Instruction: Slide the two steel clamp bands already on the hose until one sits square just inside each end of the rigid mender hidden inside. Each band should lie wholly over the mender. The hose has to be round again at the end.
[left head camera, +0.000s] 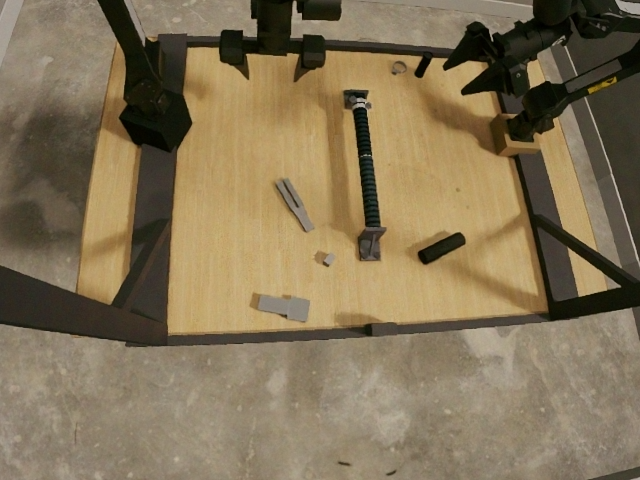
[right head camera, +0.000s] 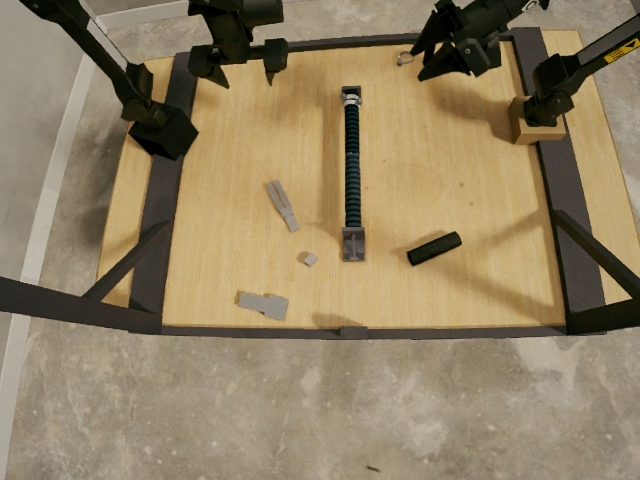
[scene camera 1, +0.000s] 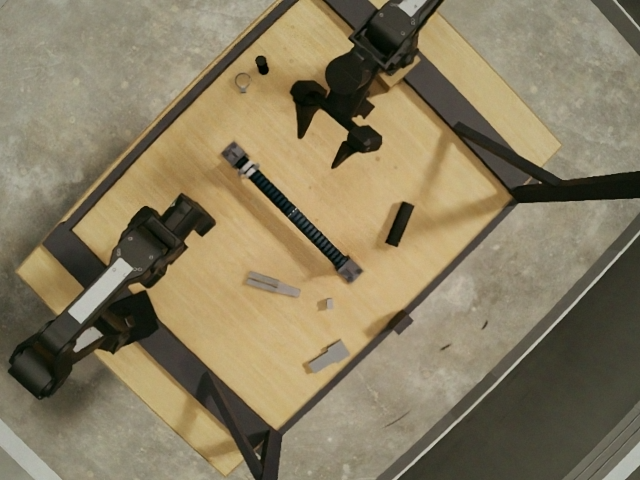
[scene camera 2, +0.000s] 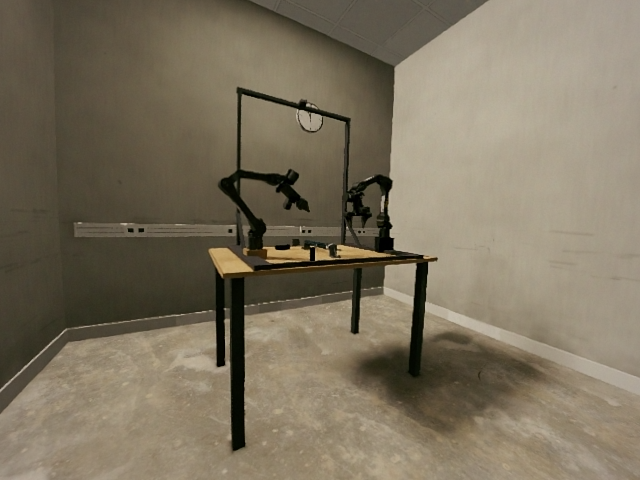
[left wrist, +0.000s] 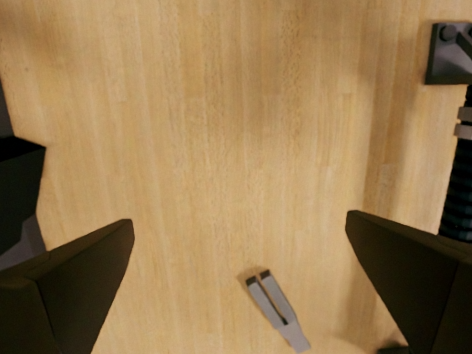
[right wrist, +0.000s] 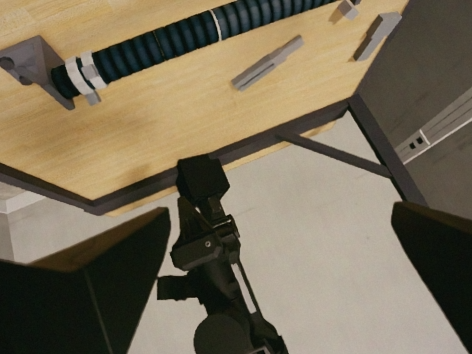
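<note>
A dark ribbed hose (left head camera: 368, 180) (right head camera: 352, 175) (scene camera 1: 312, 229) (right wrist: 185, 44) runs between two grey end brackets (left head camera: 370, 250) (scene camera 1: 232, 149). Two steel clamp bands sit side by side, close together, near the hose's far end in the left head view; one band (right wrist: 77, 77) is nearer the bracket, the other band (right wrist: 94, 71) just inward. A thin pale ring mark (right wrist: 216, 25) circles the hose near its middle. The mender is hidden. My left gripper (left head camera: 271, 80) (right head camera: 249, 85) (left wrist: 241, 225) is open and empty, left of the hose. My right gripper (left head camera: 453, 81) (scene camera 1: 316, 152) (right wrist: 280, 215) is open and empty, right of it.
A grey forked tool (left head camera: 305, 219) (scene camera 1: 286, 289), a small grey block (left head camera: 329, 259) and a stepped grey piece (left head camera: 298, 308) lie left of the hose. A thick black cylinder (left head camera: 442, 248) lies right. A loose ring clamp (left head camera: 394, 71) and small black cylinder (left head camera: 423, 65) are at the far edge.
</note>
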